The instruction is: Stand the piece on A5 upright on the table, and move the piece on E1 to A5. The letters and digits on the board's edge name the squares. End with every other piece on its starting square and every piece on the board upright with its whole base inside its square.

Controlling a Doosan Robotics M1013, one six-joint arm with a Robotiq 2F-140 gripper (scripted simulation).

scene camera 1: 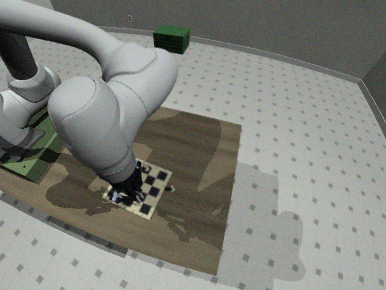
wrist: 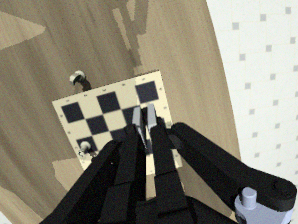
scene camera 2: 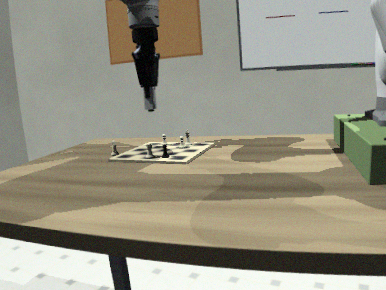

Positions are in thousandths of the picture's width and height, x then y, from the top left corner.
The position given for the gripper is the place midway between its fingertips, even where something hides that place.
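Note:
Gripper visible at (scene camera 2: 392, 378), at (scene camera 1: 359, 688) and at (wrist: 492, 516). A chessboard (scene camera 2: 460, 536) is visible too; scene camera 1 shows the chessboard (scene camera 1: 400, 626), as does the wrist view, with the chessboard (wrist: 327, 520).

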